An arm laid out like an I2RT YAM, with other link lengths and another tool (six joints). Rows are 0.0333 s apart.
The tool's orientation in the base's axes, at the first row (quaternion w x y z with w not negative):
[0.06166 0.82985 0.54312 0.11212]
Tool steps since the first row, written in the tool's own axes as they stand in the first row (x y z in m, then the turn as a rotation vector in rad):
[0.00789 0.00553 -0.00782 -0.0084 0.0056 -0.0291]
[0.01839 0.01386 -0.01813 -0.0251 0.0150 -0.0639]
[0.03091 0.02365 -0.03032 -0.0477 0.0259 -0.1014]
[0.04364 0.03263 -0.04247 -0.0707 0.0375 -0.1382]
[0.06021 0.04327 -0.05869 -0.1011 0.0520 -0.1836]
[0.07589 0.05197 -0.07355 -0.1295 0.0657 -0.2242]
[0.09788 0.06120 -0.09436 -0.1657 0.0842 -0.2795]
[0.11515 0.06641 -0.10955 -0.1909 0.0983 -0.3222]
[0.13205 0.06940 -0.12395 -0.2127 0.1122 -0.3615]
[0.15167 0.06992 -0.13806 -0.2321 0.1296 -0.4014]
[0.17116 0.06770 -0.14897 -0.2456 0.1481 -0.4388]
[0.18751 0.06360 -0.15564 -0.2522 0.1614 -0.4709]
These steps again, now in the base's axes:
[0.00597 0.00484 0.00974 -0.0056 -0.0105 0.0284]
[0.01479 0.01090 0.02283 -0.0125 -0.0303 0.0622]
[0.02522 0.01818 0.03831 -0.0210 -0.0561 0.0982]
[0.03501 0.02598 0.05359 -0.0289 -0.0825 0.1337]
[0.04673 0.03655 0.07364 -0.0392 -0.1170 0.1772]
[0.05673 0.04711 0.09183 -0.0483 -0.1493 0.2162]
[0.06812 0.06312 0.11664 -0.0598 -0.1910 0.2695]
[0.07554 0.07653 0.13456 -0.0678 -0.2205 0.3109]
[0.08106 0.09052 0.15117 -0.0738 -0.2469 0.3495]
[0.08550 0.10799 0.16728 -0.0759 -0.2724 0.3897]
[0.08827 0.12651 0.17965 -0.0741 -0.2929 0.4284]
[0.08924 0.14299 0.18713 -0.0730 -0.3049 0.4616]

